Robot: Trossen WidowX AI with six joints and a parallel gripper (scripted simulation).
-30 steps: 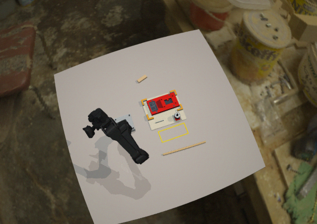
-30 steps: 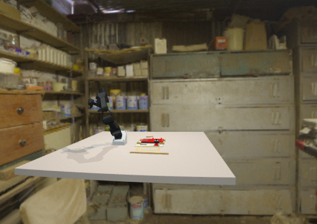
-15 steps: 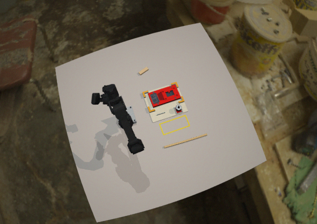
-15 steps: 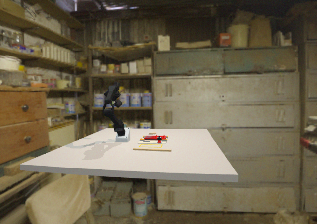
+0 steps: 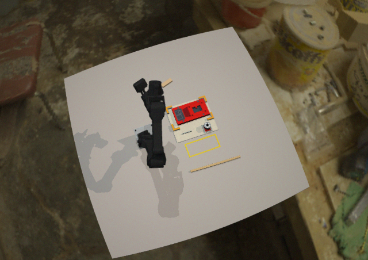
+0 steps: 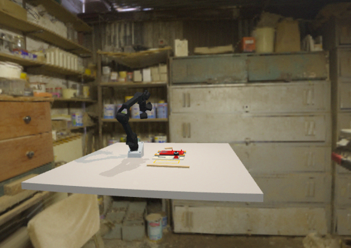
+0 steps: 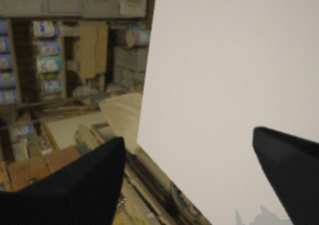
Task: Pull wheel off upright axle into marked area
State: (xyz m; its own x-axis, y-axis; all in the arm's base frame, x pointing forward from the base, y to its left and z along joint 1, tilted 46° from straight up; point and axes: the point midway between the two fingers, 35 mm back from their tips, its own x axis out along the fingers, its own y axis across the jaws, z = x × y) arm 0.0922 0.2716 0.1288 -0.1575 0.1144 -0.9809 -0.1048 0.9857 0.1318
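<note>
Right now the thin wooden stick is 42 cm to the right of my gripper tip, 34 cm below it and 24 cm ahead of it. The rest, counted from my gripper tip: wooden block (34 cm below, 20 cm ahead, 18 cm to the left).
</note>
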